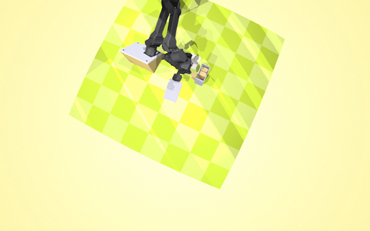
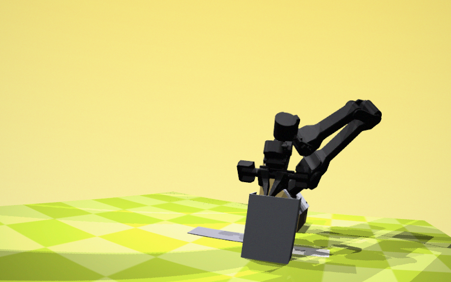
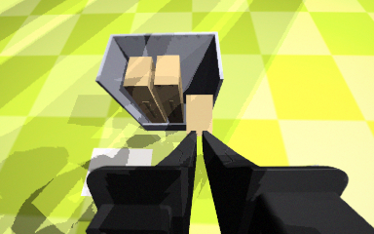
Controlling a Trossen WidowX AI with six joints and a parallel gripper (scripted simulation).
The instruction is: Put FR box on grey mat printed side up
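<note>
Right now my gripper tip is 50 mm past the thin white slab, 120 mm to the right of it and 120 mm above it. The rest, counted from my gripper tip: grey mat (50 mm behind, 140 mm to the right, 120 mm below).
</note>
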